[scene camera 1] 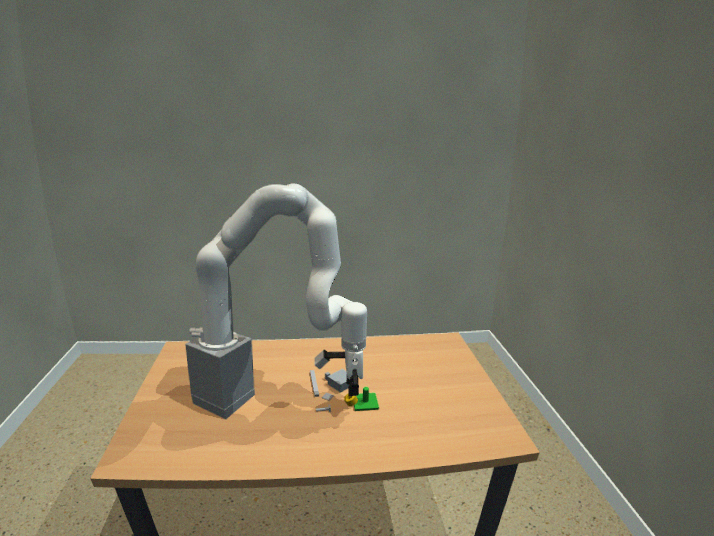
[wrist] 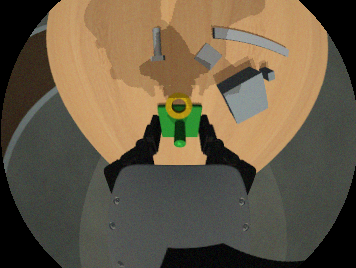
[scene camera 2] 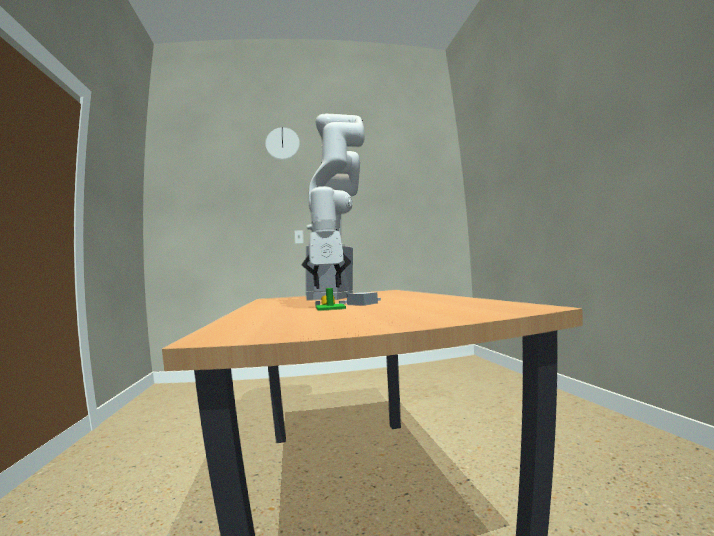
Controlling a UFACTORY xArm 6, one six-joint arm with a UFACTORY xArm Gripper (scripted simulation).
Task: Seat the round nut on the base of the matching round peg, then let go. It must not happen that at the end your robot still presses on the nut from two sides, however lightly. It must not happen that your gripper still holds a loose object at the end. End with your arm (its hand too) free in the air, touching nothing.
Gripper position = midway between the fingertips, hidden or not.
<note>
I see my gripper [scene camera 2: 328, 288], a grey block [wrist: 245, 94] and a long bar [wrist: 218, 33].
My gripper shows as well in the wrist view [wrist: 179, 122].
</note>
